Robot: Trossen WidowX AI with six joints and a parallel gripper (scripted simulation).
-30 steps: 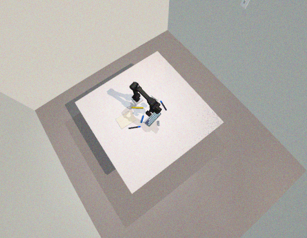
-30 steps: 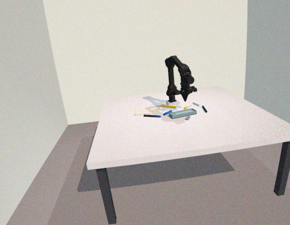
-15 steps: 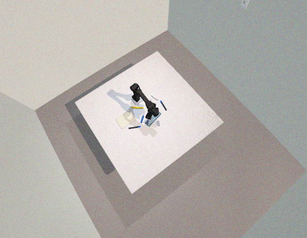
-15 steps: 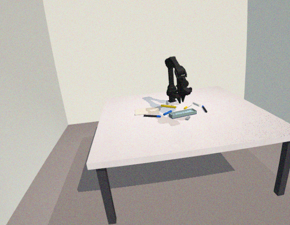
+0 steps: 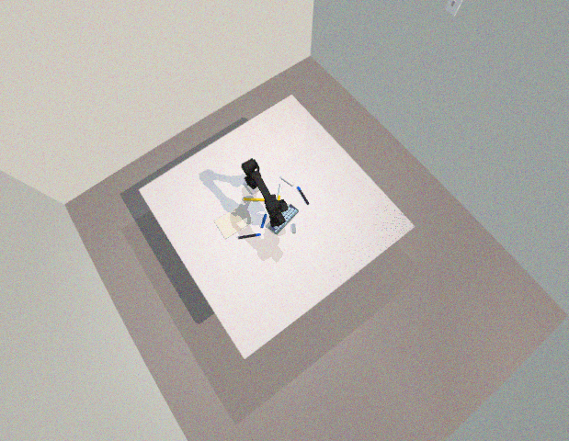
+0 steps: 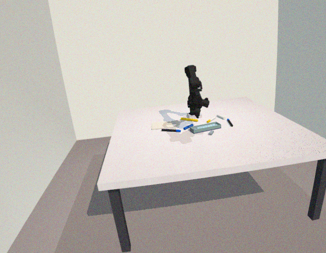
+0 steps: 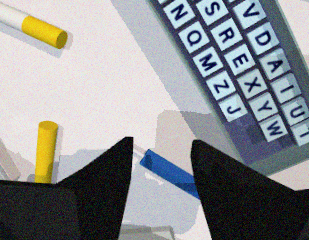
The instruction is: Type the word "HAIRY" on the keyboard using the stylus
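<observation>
Right now my gripper tip is 40 mm past the blue stylus, 40 mm to the left of it and 70 mm above it. The rest, counted from my gripper tip: stylus tip (60 mm behind, 10 mm to the right, 70 mm below); small grey block (150 mm ahead, 20 mm to the left, 70 mm below); yellow marker (170 mm behind, 70 mm below).
</observation>
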